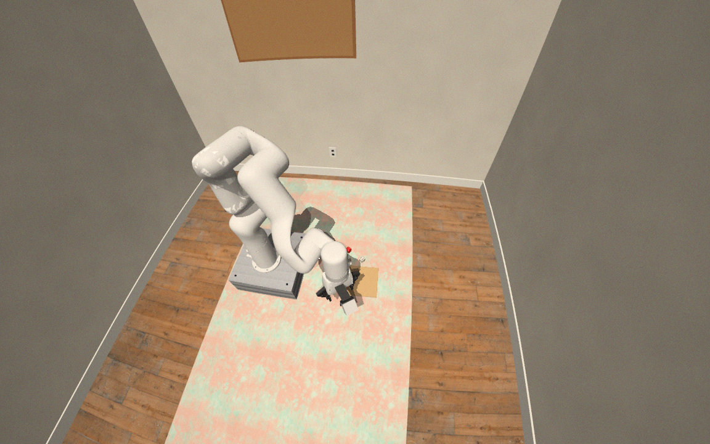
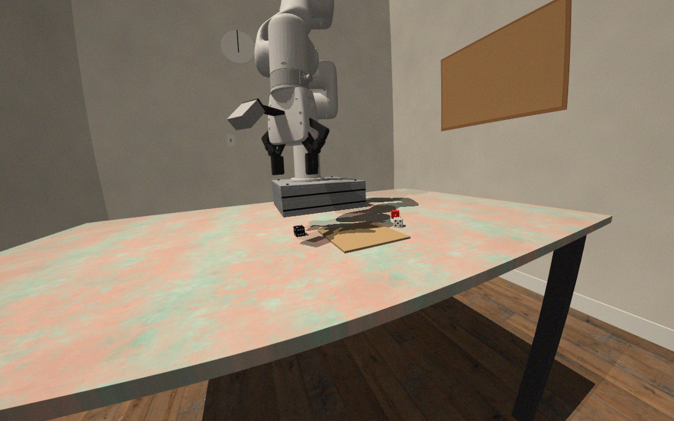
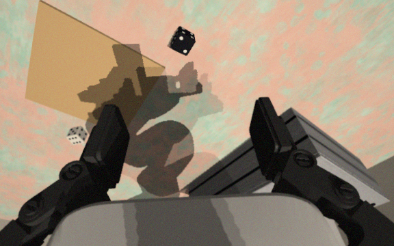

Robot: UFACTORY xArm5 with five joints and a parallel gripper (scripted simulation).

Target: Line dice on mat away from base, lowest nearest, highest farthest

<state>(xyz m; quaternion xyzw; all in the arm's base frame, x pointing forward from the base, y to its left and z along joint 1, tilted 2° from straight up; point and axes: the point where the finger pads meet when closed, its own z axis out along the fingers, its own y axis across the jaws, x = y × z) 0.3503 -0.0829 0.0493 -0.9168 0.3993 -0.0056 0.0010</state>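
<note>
The black die lies 130 mm below my hand. Also, from my hand: red die: 30 mm behind, 260 mm to the left, 130 mm below; white die: 40 mm ahead, 220 mm to the left, 130 mm below; tan mat: 60 mm ahead, 120 mm to the left, 140 mm below.
</note>
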